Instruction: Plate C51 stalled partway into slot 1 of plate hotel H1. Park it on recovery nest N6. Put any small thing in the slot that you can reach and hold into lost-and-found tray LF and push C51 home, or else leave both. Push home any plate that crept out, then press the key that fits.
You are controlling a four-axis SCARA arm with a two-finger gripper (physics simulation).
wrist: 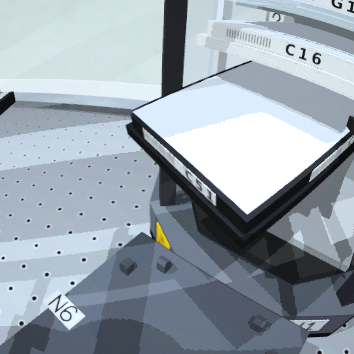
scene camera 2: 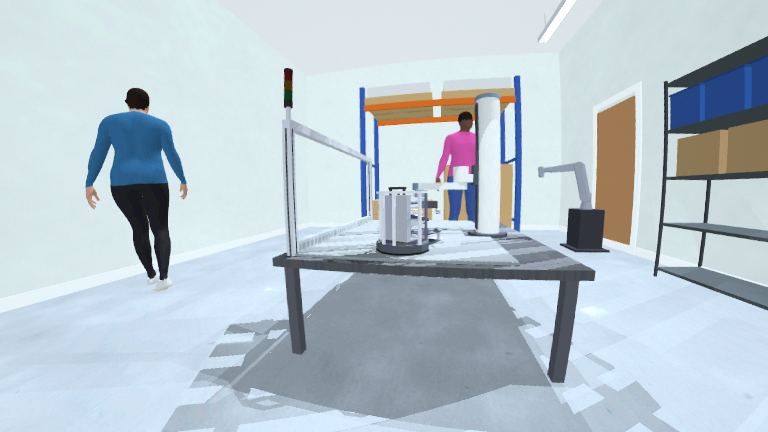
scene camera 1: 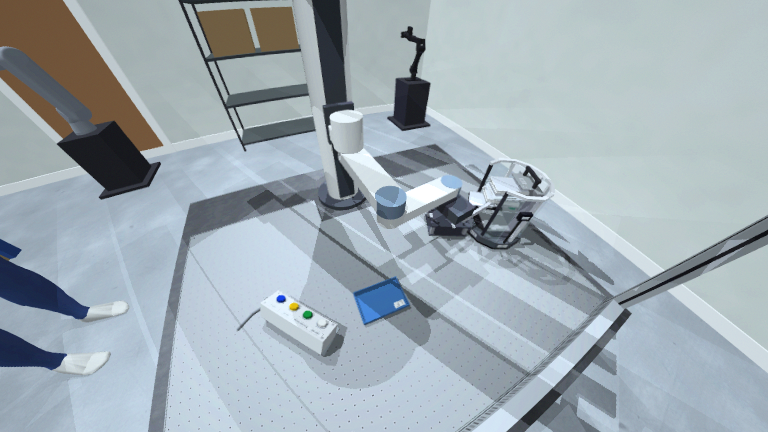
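Where they show: gripper, between the fingertips: (wrist: 179,78) (scene camera 2: 423,212) (scene camera 1: 472,191); arm's base, origin of its link: (scene camera 2: 487,234) (scene camera 1: 343,192).
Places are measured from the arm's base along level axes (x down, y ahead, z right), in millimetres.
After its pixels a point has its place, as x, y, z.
Plate C51 (wrist: 220,150) {-154, 419, -414}, black-edged with a pale top, sits skewed at the lowest level of hotel H1 (wrist: 174,45) {-179, 385, -481} (scene camera 1: 496,242) {-54, 582, -441} (scene camera 2: 402,248) {-44, 475, -645}, one corner pointing outward beyond the base. White plate C16 (wrist: 280,47) {-193, 439, -444} is above it; whether C16 protrudes is unclear. My gripper (wrist: 179,78) {-181, 401, -416} is open and empty; its dark fingertips show at the left and right edges of the wrist view, wide apart on either side of C51. Nest N6 (wrist: 215,312) {-73, 432, -386} (scene camera 1: 448,228) {-19, 422, -331}, dark with small pegs, is in front of the hotel. No small thing shows; the slot's inside is hidden. Blue tray LF (scene camera 1: 375,299) {-15, 566, 76} holds a white tag.
A white key box (scene camera 1: 292,327) {-84, 569, 326} with blue, yellow, green and white keys stands left of the tray. The arm's column (scene camera 1: 331,96) {-478, 77, 16} (scene camera 2: 487,166) {-439, 20, -72} rises behind. A fence frame (scene camera 2: 290,188) {-309, 968, -700} with a signal tower (scene camera 2: 288,87) {-765, 973, -695} runs along one table edge. People stand beyond the table.
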